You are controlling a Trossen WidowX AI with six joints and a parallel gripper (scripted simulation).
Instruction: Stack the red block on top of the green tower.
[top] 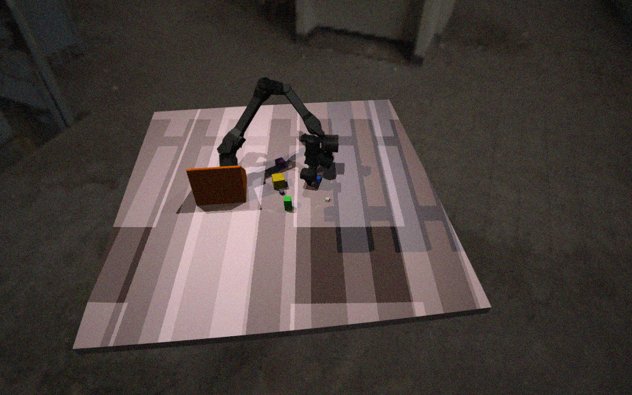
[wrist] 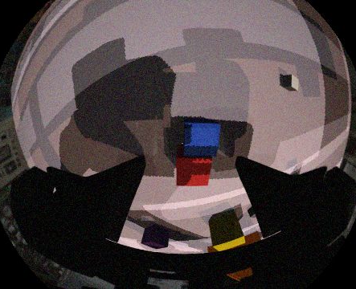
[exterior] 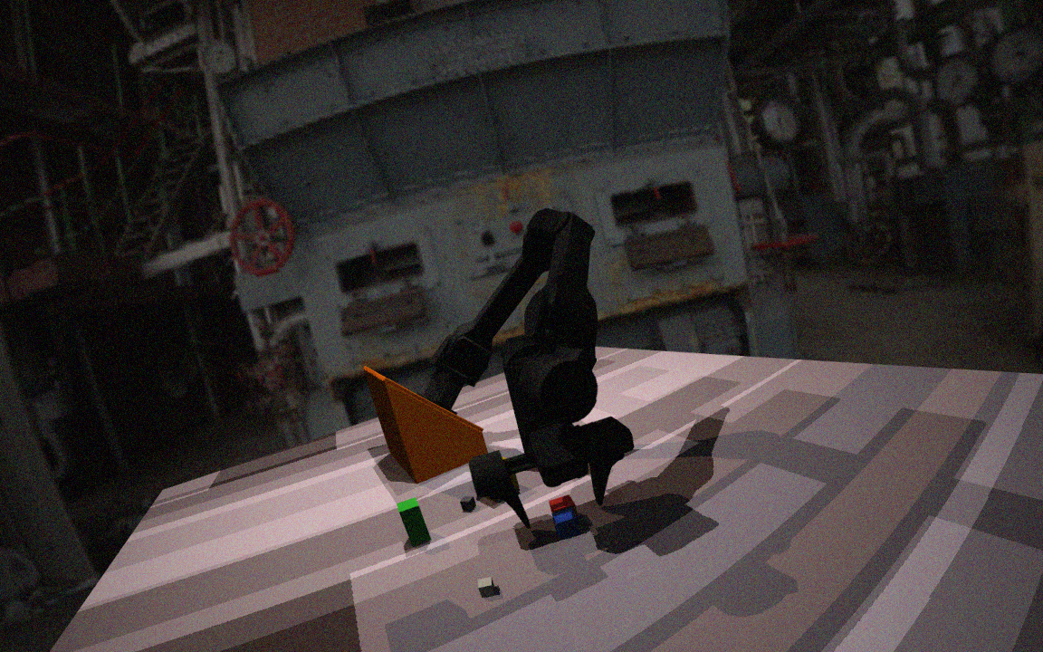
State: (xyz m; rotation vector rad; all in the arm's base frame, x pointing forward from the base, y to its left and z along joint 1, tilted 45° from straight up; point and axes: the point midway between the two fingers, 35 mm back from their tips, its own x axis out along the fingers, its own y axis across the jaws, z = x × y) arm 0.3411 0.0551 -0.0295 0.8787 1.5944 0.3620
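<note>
My gripper tip is 10 mm below the red block. Round my gripper tip: blue block 20 mm ahead, 10 mm to the right, 10 mm above; then yellow block 150 mm behind, 20 mm to the right, 20 mm above; then tiny dark cube 130 mm behind, 70 mm to the right.
</note>
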